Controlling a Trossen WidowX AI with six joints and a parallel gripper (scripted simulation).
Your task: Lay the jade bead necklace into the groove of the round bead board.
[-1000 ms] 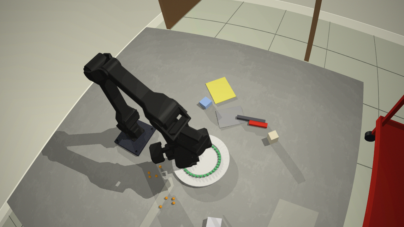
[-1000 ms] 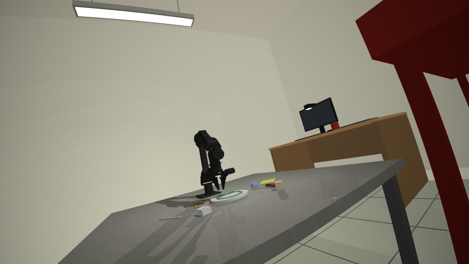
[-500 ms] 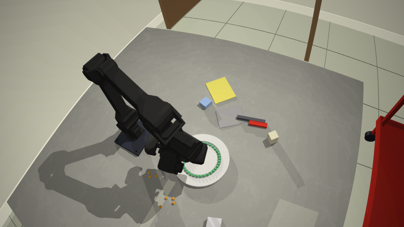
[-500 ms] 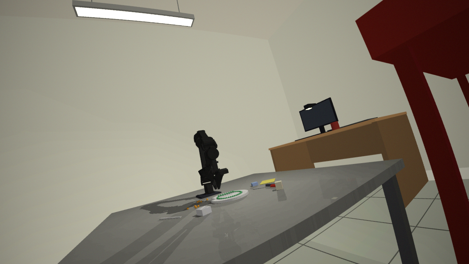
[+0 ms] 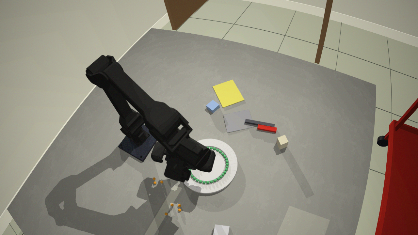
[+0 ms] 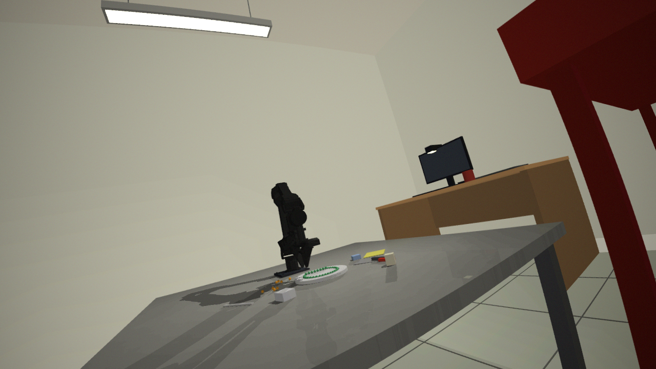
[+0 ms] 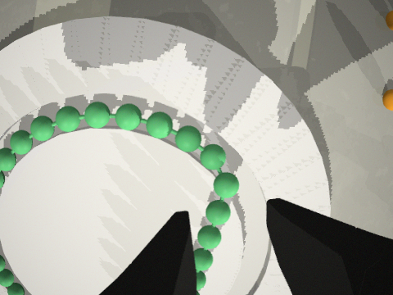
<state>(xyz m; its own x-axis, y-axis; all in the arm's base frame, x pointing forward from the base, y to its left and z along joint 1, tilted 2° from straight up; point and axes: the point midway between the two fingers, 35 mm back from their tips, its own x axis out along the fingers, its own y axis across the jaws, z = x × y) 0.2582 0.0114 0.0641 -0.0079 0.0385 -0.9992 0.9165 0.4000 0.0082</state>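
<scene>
Right now the inner disc is 30 mm ahead of my gripper tip, 50 mm to the left of it and 30 mm below it. The rest, counted from my gripper tip: blue cube (100 mm behind, 250 mm to the left, 30 mm below); then grey sheet (20 mm ahead, 250 mm to the left, 40 mm below); then bead board (30 mm ahead, 50 mm to the left, 40 mm below).
</scene>
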